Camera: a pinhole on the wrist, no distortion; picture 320 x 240 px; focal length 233.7 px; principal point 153.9 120.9 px. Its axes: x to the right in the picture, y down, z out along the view. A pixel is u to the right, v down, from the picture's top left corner.
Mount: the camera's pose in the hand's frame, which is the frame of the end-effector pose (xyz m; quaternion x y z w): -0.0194 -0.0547 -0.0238 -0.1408 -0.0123 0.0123 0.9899
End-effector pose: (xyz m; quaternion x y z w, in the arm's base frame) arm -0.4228 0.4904 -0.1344 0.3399 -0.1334 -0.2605 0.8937
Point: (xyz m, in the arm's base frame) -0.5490 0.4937 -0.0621
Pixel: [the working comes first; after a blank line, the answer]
In the camera's frame: -0.0782 0.0222 0.1410

24 158
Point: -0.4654 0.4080 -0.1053
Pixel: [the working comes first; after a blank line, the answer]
In the camera's frame: 0.0341 -0.0246 0.1038

231 66
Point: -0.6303 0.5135 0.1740
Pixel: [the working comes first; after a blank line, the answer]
In the camera's frame: -0.1341 0.1051 0.3707

69 187
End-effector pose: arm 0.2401 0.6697 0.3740 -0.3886 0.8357 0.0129 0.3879
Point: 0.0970 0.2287 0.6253
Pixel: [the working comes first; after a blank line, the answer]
In the camera's frame: 0.1783 -0.1162 -0.4393

behind the camera
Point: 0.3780 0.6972 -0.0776
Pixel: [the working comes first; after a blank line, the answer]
In the camera's frame: 0.2564 -0.0219 0.4425

289 109
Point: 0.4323 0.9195 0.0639
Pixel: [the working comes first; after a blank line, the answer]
In the camera's frame: 0.0020 0.0579 0.4791

155 149
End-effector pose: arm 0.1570 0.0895 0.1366 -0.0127 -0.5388 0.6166 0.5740
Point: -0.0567 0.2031 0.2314
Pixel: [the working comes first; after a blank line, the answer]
In the camera's frame: 0.2384 0.1195 0.1600

outside the picture
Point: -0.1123 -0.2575 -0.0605
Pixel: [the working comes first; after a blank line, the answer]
In the camera's frame: -0.2426 0.1919 0.4125

16 230
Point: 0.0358 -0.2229 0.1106
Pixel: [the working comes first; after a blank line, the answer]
In the camera's frame: -0.1718 0.0005 0.3088

24 121
